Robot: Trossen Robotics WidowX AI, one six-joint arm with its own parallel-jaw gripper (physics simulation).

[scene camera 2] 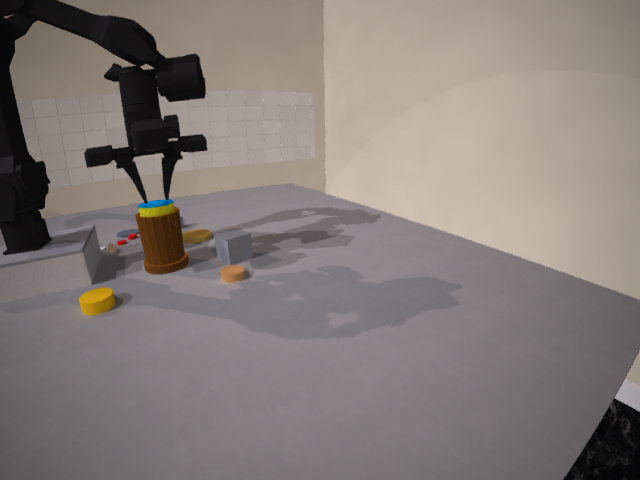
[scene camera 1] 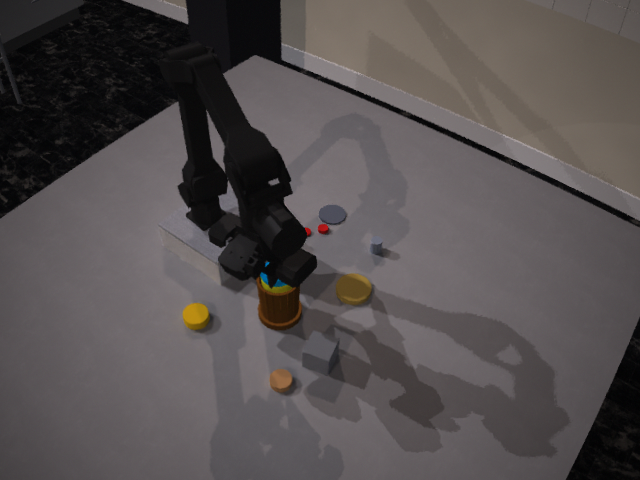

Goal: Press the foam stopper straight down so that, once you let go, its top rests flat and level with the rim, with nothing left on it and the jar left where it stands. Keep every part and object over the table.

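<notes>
The brown ribbed jar (scene camera 1: 279, 308) (scene camera 2: 162, 242) stands upright on the table. The foam stopper (scene camera 1: 280, 286) (scene camera 2: 157, 210), with a blue top and yellow side, sits in its mouth. In the scene camera 2 view a yellow band and the blue top stand above the rim, and the top looks roughly level. My gripper (scene camera 1: 268, 276) (scene camera 2: 156, 200) points down over the stopper, partly open with nothing between its fingers. Both fingertips are at the blue top in the scene camera 2 view; whether they touch it is hard to tell. The arm partly hides the stopper in the scene camera 1 view.
A grey cube (scene camera 1: 320, 352) (scene camera 2: 233, 246) and an orange disc (scene camera 1: 281, 379) (scene camera 2: 232, 273) are near the jar. A yellow disc (scene camera 1: 196, 316) (scene camera 2: 97, 301), a gold dish (scene camera 1: 353, 288) (scene camera 2: 197, 236), a red disc (scene camera 1: 323, 228) and a small grey cylinder (scene camera 1: 376, 245) lie around.
</notes>
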